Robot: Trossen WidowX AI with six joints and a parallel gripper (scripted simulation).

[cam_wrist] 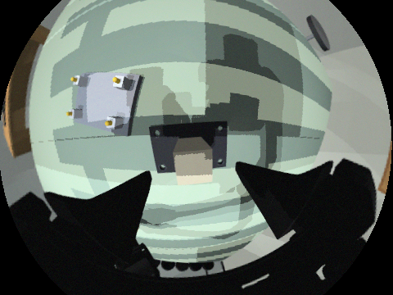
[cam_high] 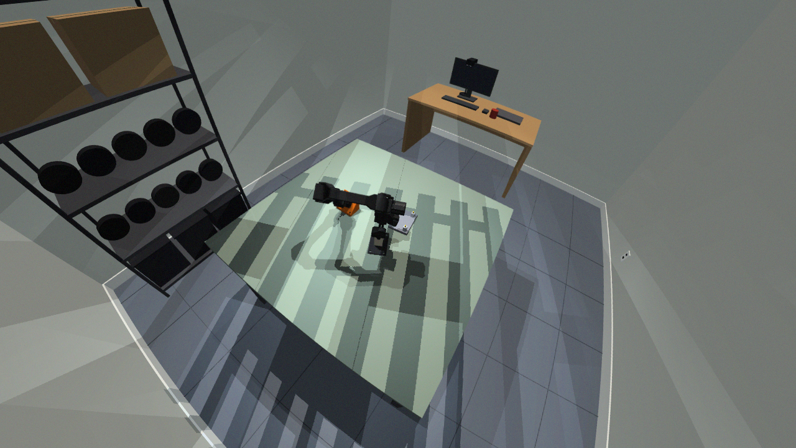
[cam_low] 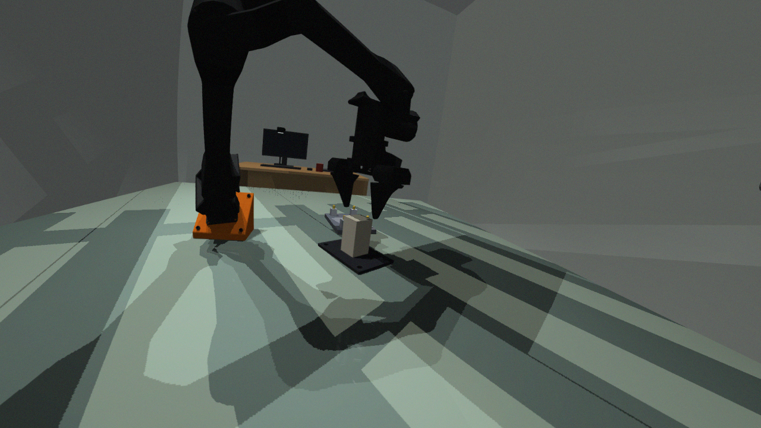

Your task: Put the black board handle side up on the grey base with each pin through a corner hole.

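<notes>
My gripper tip is 7 cm above the black board. From my gripper tip the other things lie so: grey base (4 cm ahead, 20 cm to the left, 9 cm below).
</notes>
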